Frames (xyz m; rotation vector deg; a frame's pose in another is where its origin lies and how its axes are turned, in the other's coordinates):
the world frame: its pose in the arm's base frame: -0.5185 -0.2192 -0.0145 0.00 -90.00 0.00
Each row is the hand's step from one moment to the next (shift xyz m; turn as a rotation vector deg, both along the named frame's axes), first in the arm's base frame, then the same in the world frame.
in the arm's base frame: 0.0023 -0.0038 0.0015 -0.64 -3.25 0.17
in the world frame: 0.0015 -0.0038 -0.0023 0.17 -3.25 0.64
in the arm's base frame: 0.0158 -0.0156 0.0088 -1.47 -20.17 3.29
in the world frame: 0.0088 -0.0156 -0.0158 3.29 -20.17 1.47
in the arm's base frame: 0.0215 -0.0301 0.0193 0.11 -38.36 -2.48
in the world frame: 0.0193 -0.0301 -0.0215 -2.48 -38.36 -0.11
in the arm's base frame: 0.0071 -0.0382 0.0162 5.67 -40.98 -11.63
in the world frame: 0.0162 -0.0382 -0.0071 -11.63 -40.98 -5.67
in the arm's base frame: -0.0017 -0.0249 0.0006 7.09 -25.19 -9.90
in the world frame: 0.0006 -0.0249 0.0017 -9.90 -25.19 -7.09
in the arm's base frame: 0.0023 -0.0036 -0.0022 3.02 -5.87 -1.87
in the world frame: -0.0022 -0.0036 -0.0023 -1.87 -5.87 -3.02
